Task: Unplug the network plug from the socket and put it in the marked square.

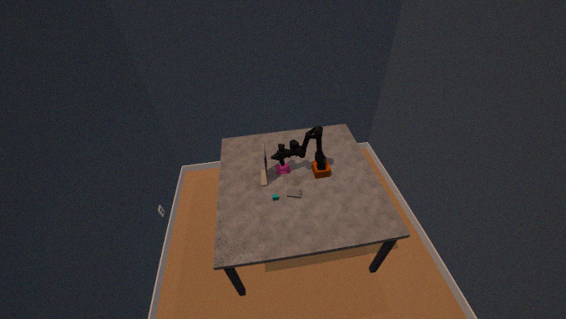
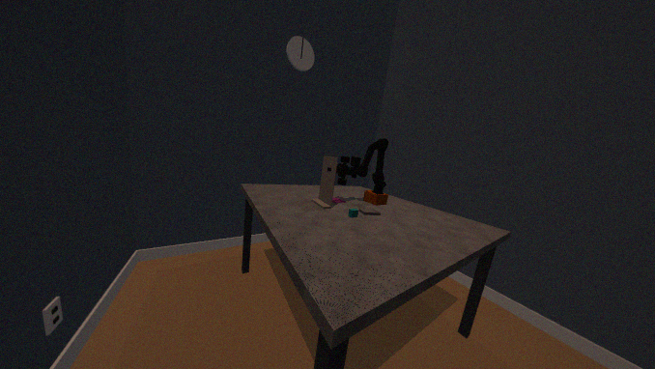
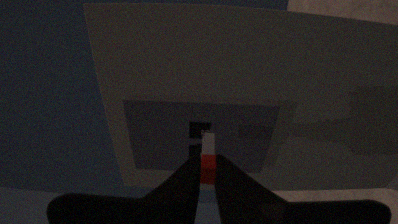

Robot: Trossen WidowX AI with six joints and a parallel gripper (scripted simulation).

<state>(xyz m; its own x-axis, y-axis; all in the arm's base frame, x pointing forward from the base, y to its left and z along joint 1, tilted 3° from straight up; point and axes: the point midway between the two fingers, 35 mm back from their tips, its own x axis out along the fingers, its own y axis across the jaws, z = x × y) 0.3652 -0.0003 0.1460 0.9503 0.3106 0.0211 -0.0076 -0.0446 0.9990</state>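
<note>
My gripper tip is 80 mm past the magenta marked square, 90 mm to the left of it and 220 mm above it. Also, from my gripper tip: network plug right at my gripper tip; then upright panel 50 mm ahead, 10 mm to the left, 80 mm below; then teal cube 20 mm behind, 220 mm to the left, 200 mm below.
</note>
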